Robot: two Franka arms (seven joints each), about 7 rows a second.
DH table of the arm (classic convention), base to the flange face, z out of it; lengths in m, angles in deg. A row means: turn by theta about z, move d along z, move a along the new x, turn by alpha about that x. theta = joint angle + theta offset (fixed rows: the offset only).
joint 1: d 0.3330  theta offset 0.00  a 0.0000  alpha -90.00
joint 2: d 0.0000  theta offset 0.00  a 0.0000  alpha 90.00
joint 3: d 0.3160  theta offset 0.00  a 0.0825  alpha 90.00
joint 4: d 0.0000  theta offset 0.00  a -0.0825  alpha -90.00
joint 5: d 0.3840  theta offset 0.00  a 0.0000  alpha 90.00
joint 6: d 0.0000  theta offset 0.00  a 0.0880  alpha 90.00
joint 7: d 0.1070  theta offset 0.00  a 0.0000  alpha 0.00
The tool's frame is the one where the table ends.
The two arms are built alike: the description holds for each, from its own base.
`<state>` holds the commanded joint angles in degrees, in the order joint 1, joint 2, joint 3, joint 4, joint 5, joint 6, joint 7, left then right.
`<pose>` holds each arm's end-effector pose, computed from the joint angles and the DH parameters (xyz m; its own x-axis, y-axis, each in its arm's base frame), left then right.
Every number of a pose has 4 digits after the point.
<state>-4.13 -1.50 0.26 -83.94 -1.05 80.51 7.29 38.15 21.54 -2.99 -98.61 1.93 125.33 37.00</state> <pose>0.5270 -0.0378 0.6735 0.9800 -0.1965 -0.0311 -0.1958 -0.9804 0.0224 0.5399 0.3858 0.3768 0.9966 -0.0478 0.0665 -0.0436 -0.9971 -0.0626</pose>
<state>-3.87 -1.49 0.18 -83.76 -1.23 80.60 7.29 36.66 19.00 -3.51 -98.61 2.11 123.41 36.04</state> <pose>0.5273 -0.0366 0.6749 0.9807 -0.1939 -0.0262 -0.1932 -0.9808 0.0249 0.5479 0.3639 0.4029 0.9949 -0.0672 0.0747 -0.0620 -0.9956 -0.0701</pose>
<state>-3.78 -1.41 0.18 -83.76 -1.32 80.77 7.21 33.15 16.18 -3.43 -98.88 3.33 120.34 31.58</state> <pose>0.5281 -0.0360 0.6745 0.9813 -0.1911 -0.0244 -0.1905 -0.9813 0.0262 0.5594 0.3261 0.4275 0.9965 -0.0586 0.0597 -0.0538 -0.9954 -0.0789</pose>
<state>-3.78 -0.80 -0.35 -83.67 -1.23 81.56 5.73 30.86 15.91 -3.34 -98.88 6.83 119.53 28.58</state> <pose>0.5328 -0.0411 0.6707 0.9845 -0.1743 -0.0206 -0.1738 -0.9845 0.0234 0.5686 0.3063 0.4293 0.9971 -0.0716 0.0269 -0.0679 -0.9905 -0.1196</pose>
